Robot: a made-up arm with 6 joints.
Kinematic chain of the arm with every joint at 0, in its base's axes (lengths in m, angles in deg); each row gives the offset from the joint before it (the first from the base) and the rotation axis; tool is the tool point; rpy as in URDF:
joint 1: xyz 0 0 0.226 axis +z
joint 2: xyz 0 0 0 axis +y
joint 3: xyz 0.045 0 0.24 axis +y
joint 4: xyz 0.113 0 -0.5 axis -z
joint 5: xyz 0 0 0 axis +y
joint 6: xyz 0.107 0 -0.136 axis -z
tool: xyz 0 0 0 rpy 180 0 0
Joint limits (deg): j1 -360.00..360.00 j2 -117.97..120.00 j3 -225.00..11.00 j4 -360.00..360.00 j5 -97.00..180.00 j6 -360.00..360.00
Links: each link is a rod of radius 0.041 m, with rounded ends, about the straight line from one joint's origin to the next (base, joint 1, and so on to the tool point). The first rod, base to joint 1, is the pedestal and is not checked.
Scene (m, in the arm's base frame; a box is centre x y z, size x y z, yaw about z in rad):
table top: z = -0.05
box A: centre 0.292 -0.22 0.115 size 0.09 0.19 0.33 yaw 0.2
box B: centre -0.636 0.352 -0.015 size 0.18 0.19 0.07 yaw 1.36
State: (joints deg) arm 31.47 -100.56 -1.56 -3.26 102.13 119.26
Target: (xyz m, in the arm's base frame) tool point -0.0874 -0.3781 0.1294
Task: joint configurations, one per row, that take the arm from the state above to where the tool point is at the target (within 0.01 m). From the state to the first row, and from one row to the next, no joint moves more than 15 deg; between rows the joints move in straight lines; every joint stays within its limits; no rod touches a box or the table.
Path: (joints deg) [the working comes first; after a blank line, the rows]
Joints at the target: -93.46 -82.64 11.00 -37.97 75.41 119.26
Straight joint move there: touches box A.

1: 18.08 -99.54 -3.05 -8.10 98.18 115.71
2: 4.69 -98.53 -4.54 -12.93 94.23 112.16
3: -8.70 -97.51 -6.03 -17.77 90.28 108.60
4: -22.10 -96.50 -7.51 -22.60 86.33 105.05
5: -35.49 -95.48 -9.00 -27.44 82.39 101.50
6: -48.88 -94.46 -10.49 -32.27 78.44 97.95
7: -62.27 -93.45 -11.98 -37.11 74.49 94.39
8: -72.67 -89.84 -4.32 -37.40 74.79 102.68
9: -83.07 -86.24 3.34 -37.69 75.10 110.97
10: -93.46 -82.64 11.00 -37.97 75.41 119.26

